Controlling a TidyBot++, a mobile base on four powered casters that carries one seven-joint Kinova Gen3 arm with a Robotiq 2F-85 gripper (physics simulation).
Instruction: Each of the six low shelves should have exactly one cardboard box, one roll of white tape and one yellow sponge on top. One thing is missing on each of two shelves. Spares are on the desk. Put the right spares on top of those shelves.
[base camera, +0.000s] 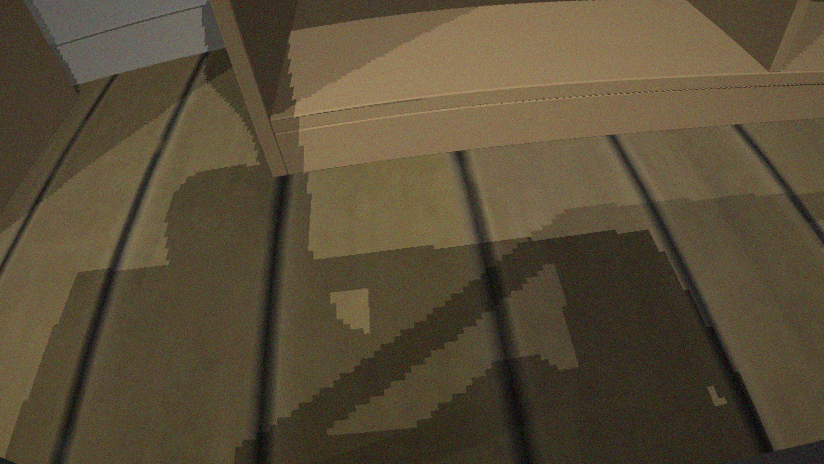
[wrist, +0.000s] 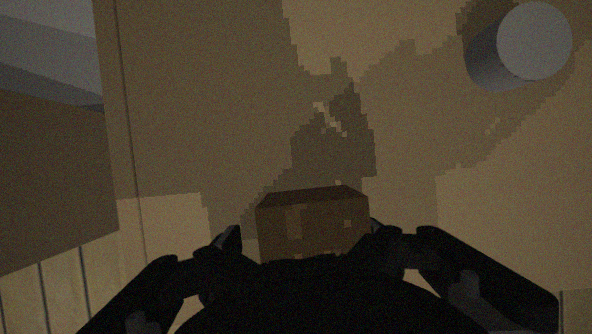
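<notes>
The brown cardboard box (wrist: 314, 227) is at the lower middle of the wrist view, over the wooden top of a low shelf (wrist: 200, 125). My gripper (wrist: 296, 230) is open around the box, with a gap between the left finger and the box; the right finger is close to its other side. The box's lower part is hidden by the gripper. A white tape roll (wrist: 534, 41) stands on the same shelf top at the upper right. No yellow sponge shows in either view. The gripper does not show in the base camera view.
In the base camera view a low wooden shelf (base camera: 490, 123) stands ahead across the plank floor (base camera: 392, 207). Another wooden side panel (base camera: 28, 103) rises at the left, past a gap. Shadows of the robot fall on the floor.
</notes>
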